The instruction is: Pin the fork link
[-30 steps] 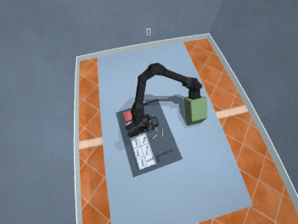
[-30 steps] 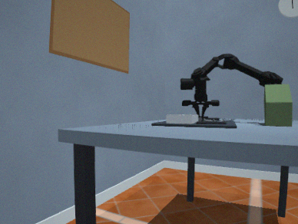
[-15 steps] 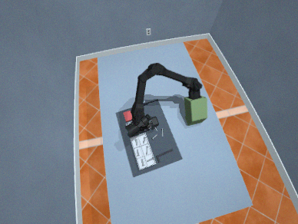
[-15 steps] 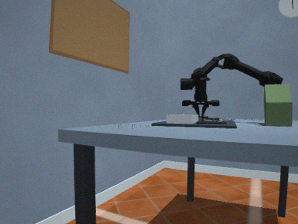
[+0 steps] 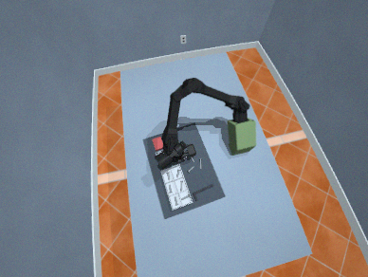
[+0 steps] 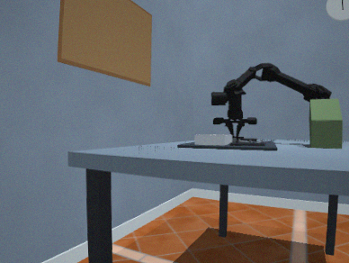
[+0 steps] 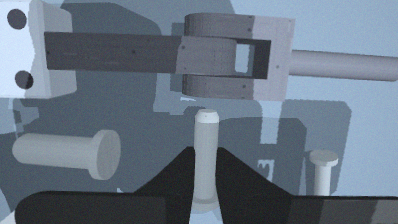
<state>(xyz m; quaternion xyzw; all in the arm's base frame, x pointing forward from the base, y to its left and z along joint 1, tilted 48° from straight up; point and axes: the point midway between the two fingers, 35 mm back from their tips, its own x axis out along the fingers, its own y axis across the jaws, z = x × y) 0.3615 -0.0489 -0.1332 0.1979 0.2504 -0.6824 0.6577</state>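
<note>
Now: hand 5 cm to the left of the eye plate, 3 cm above it and 2 cm short of it. The rest, counted from my hand: thick headed pin 7 cm ahead, 3 cm below; then dark mat 5 cm to the left, 5 cm below; then thin headed pin 7 cm behind, 4 cm below, 2 cm to the left.
</note>
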